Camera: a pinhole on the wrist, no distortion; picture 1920 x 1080 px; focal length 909.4 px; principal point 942.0 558.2 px. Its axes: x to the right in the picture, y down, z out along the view. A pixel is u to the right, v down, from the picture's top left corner.
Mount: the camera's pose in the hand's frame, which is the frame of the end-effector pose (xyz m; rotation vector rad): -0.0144 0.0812 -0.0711 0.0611 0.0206 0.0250
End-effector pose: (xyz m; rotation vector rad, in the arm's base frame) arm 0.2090 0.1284 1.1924 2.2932 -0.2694 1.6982
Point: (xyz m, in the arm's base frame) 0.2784 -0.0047 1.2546
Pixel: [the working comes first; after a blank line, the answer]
In the camera's frame: 0.0900 0.0374 0.1602

1453 771
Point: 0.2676 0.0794 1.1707
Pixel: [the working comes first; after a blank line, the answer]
In the camera's frame: 0.0059 -0.0465 0.1493

978 275
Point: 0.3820 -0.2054 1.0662
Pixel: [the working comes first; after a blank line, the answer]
In the camera's frame: -0.0630 0.1910 0.3590

783 1042
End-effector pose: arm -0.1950 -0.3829 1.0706 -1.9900 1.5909 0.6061
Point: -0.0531 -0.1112 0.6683
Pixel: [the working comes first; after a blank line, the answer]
In the camera's frame: 0.0791 -0.1892 0.5646

1069 253
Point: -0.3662 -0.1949 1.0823
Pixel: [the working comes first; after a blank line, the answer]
In the camera's frame: -0.1717 0.0668 0.1799

74 896
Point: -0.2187 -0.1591 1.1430
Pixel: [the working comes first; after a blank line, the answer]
In the camera's frame: -0.2091 -0.0913 0.1616

outside the picture
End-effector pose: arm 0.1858 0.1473 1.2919 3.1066 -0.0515 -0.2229
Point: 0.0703 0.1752 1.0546
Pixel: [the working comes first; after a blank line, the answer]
In the camera's frame: -0.0763 -0.0907 0.3265

730 305
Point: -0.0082 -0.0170 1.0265
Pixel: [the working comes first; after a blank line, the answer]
In the camera's frame: -0.1391 0.1068 0.3569

587 830
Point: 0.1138 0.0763 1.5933
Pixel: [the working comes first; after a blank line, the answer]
In the camera's frame: -0.0929 -0.0101 -0.2168

behind the camera
